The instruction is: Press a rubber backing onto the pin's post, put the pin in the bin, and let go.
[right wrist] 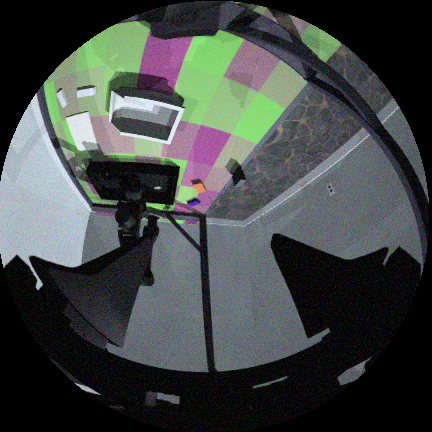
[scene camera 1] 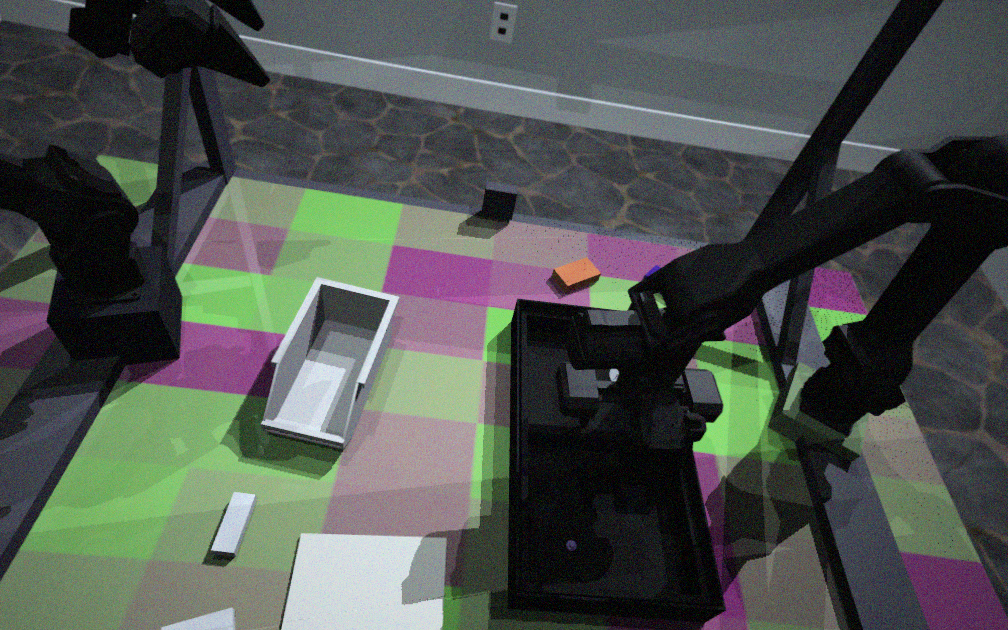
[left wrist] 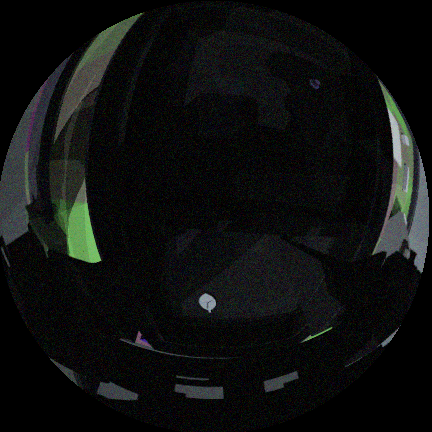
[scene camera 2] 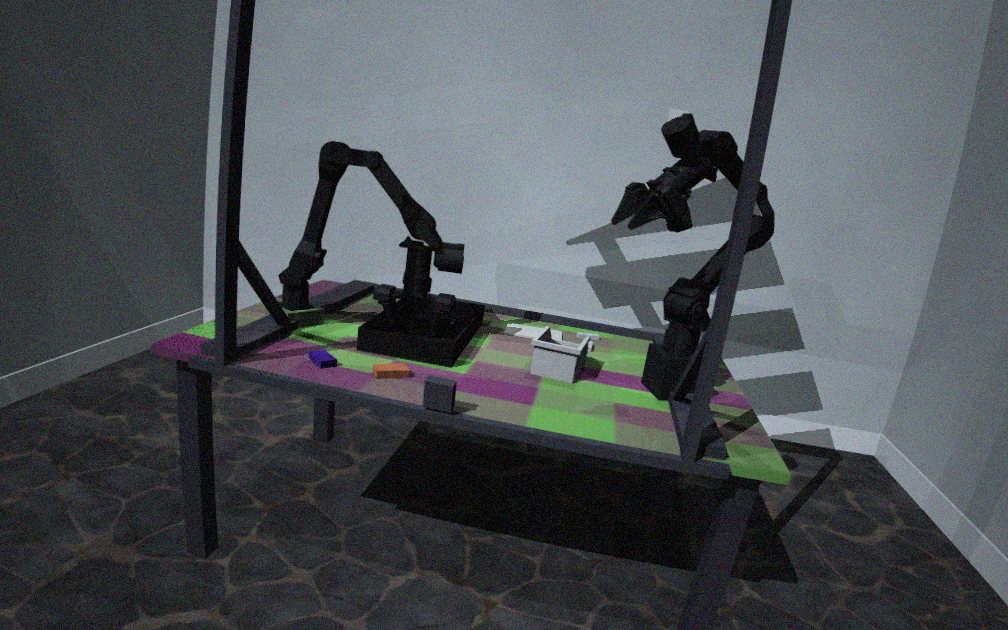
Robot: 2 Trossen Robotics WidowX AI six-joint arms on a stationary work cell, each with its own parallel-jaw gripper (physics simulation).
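Frame: origin at the left arm's base, x ahead, y left, z up, level; metres.
Seen in the pictures: left gripper, fingertip midpoint: point(right wrist: 140, 185) point(scene camera 1: 617, 426) point(left wrist: 224, 243) point(scene camera 2: 411, 332); right gripper, fingertip midpoint: point(right wrist: 211, 241) point(scene camera 1: 264, 54) point(scene camera 2: 620, 225); left arm's base, link origin: point(right wrist: 152, 217) point(scene camera 1: 828, 405) point(left wrist: 38, 247) point(scene camera 2: 294, 306); right arm's base, link origin: point(scene camera 1: 108, 281) point(scene camera 2: 679, 352).
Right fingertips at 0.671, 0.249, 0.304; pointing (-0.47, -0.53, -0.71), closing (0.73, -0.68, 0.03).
Pixels of each thing's top centre, then the offset from my right fingertips to it, as dx, dy, dz. "*": a spot on its surface instead.
- small white pin, top centre: point(left wrist: 207, 309) point(scene camera 1: 617, 372) -0.418, -0.142, -0.327
- black tray, top centre: point(left wrist: 304, 237) point(scene camera 1: 604, 429) point(scene camera 2: 428, 315) point(right wrist: 130, 188) -0.439, -0.029, -0.291
- tiny purple rubber backing, top centre: point(left wrist: 317, 81) point(scene camera 1: 572, 543) -0.469, +0.094, -0.330
- white bin, surface spot: point(scene camera 1: 295, 331) * -0.082, +0.090, -0.266
- orange block, top centre: point(scene camera 1: 577, 271) point(scene camera 2: 391, 367) point(right wrist: 198, 187) -0.290, -0.275, -0.326
- blue block, top centre: point(scene camera 1: 666, 280) point(scene camera 2: 322, 355) -0.410, -0.349, -0.327
- dark cube, top centre: point(scene camera 1: 501, 187) point(scene camera 2: 441, 379) point(right wrist: 239, 183) -0.121, -0.316, -0.285
- white sheet, top centre: point(scene camera 1: 368, 586) point(scene camera 2: 533, 331) point(right wrist: 81, 133) -0.314, +0.246, -0.337
- white bar, top centre: point(scene camera 1: 233, 521) point(right wrist: 84, 92) -0.164, +0.272, -0.330
A small white pin point(scene camera 1: 614, 375) point(left wrist: 207, 301) lies at the far end of a black tray point(scene camera 1: 520, 438) point(scene camera 2: 402, 340) point(right wrist: 132, 164). A tiny purple rubber backing point(scene camera 1: 570, 545) point(left wrist: 314, 83) lies at the tray's near end. My left gripper point(scene camera 1: 620, 383) point(scene camera 2: 417, 294) is open and low inside the tray, right at the pin, with nothing between its fingers. The white bin point(scene camera 1: 295, 331) point(scene camera 2: 554, 365) point(right wrist: 141, 105) stands empty to the left of the tray in scene camera 1. My right gripper point(scene camera 1: 252, 44) point(scene camera 2: 648, 209) point(right wrist: 211, 241) is open and empty, high above the table.
An orange block point(scene camera 1: 577, 273) point(scene camera 2: 392, 370), a blue block point(scene camera 1: 652, 270) point(scene camera 2: 322, 358) and a dark cube point(scene camera 1: 499, 203) point(scene camera 2: 440, 393) lie beyond the tray near the table edge. A white sheet point(scene camera 1: 358, 581) and a white bar point(scene camera 1: 233, 524) lie at the near left. Frame posts stand at the corners.
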